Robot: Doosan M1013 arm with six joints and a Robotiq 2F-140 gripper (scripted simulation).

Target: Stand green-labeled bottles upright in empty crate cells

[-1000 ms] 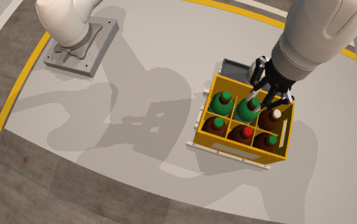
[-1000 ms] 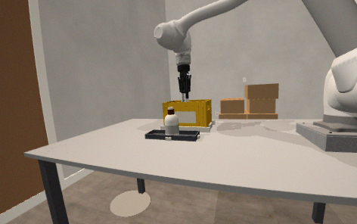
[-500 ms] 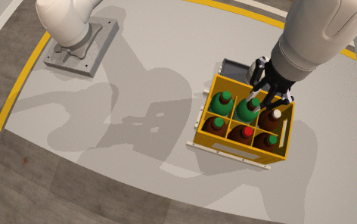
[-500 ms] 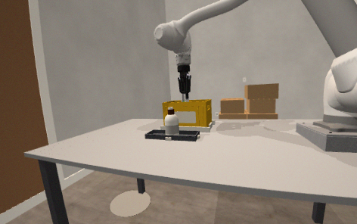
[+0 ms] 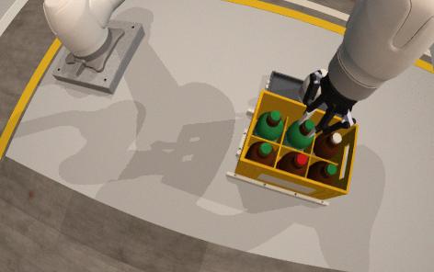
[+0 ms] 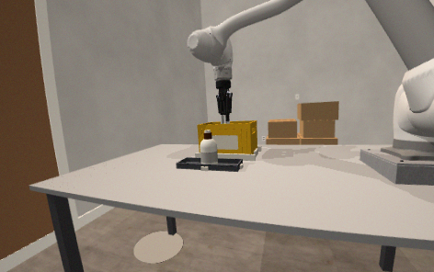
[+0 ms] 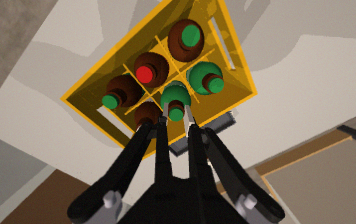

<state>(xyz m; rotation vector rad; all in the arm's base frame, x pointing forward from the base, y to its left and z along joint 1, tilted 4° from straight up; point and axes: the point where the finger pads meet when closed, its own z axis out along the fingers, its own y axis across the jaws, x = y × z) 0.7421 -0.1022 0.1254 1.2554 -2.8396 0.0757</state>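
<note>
Right now the yellow crate is 10 cm below my hand and 4 cm to the right of it. From my hand the other things lie so: red-capped bottle (10 cm below, 9 cm to the right); brown bottle (10 cm below, 8 cm ahead); white-labeled bottle (18 cm to the left, 10 cm below, 2 cm ahead).
</note>
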